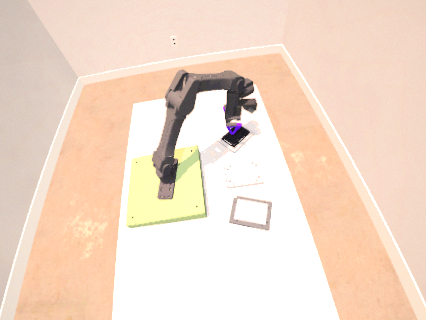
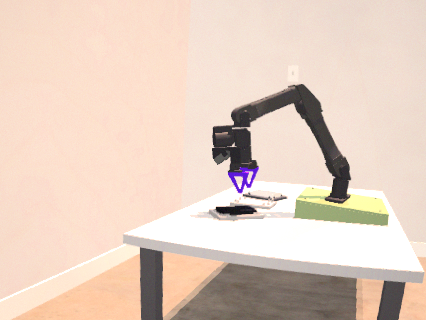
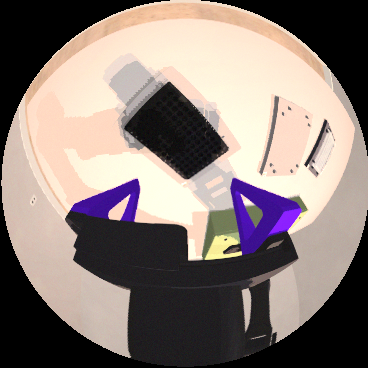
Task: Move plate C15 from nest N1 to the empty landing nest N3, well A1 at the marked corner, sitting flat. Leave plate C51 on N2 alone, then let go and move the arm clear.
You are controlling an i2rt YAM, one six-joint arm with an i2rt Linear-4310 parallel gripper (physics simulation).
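Note:
A black well plate (image 1: 236,136) (image 2: 236,210) (image 3: 175,130) lies in a pale nest (image 1: 244,145) (image 3: 227,134) at the far end of the row. The middle nest (image 1: 243,175) (image 2: 255,202) (image 3: 290,137) is pale and empty, with small pegs. A white plate (image 1: 251,212) (image 3: 326,146) lies in the dark-rimmed nest (image 1: 232,212) (image 2: 280,197) at the other end. Plate labels and well A1 cannot be read. My gripper (image 1: 233,128) (image 2: 244,189) (image 3: 184,182) is open and empty, its purple fingers pointing down above and near the black plate, apart from it.
The arm stands on a thick yellow-green base block (image 1: 145,210) (image 2: 325,210) (image 3: 215,245) beside the row of nests. The nests and block rest on a white table (image 1: 200,270) (image 2: 200,240). The arm's shadow falls across the table near the black plate.

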